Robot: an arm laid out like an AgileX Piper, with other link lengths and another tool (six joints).
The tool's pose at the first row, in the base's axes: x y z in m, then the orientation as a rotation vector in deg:
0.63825, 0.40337, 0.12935, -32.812, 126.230, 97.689
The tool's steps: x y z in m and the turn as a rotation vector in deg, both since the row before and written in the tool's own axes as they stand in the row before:
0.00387, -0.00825, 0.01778, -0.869, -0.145, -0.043
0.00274, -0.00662, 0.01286, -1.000, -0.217, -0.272
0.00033, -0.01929, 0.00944, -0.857, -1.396, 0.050
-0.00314, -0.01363, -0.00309, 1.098, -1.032, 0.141
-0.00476, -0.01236, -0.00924, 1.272, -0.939, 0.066
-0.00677, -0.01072, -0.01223, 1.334, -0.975, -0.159
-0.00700, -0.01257, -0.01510, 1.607, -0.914, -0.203
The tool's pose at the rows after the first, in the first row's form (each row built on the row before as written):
0.63866, 0.41827, 0.11605, -32.926, 125.465, 98.694
0.63926, 0.42906, 0.10606, -33.227, 124.397, 99.727
0.64815, 0.43465, 0.08732, -32.005, 122.845, 100.646
0.65751, 0.42961, 0.07772, -30.566, 123.071, 99.347
0.66745, 0.41862, 0.07131, -29.253, 123.423, 97.812
0.67798, 0.40487, 0.06807, -28.119, 123.635, 96.082
0.68907, 0.38762, 0.06429, -27.016, 124.037, 94.019

